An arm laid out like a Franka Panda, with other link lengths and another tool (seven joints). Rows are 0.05 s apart.
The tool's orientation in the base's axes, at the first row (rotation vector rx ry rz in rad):
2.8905 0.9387 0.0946
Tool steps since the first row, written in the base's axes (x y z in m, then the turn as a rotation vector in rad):
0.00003 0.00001 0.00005 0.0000 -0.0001 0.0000
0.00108 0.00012 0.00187 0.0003 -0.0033 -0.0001
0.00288 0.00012 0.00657 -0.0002 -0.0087 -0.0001
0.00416 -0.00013 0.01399 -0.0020 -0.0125 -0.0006
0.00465 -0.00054 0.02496 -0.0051 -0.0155 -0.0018
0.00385 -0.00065 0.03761 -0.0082 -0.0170 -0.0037
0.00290 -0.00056 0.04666 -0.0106 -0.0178 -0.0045
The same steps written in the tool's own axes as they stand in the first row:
0.00003 0.00002 -0.00005 -0.0001 0.0001 0.0000
0.00100 0.00075 -0.00177 -0.0017 0.0028 0.0004
0.00258 0.00234 -0.00627 -0.0053 0.0069 0.0007
0.00367 0.00414 -0.01351 -0.0090 0.0088 0.0014
0.00413 0.00601 -0.02432 -0.0133 0.0093 0.0025
0.00378 0.00709 -0.03695 -0.0167 0.0085 0.0042
0.00331 0.00751 -0.04603 -0.0192 0.0076 0.0049

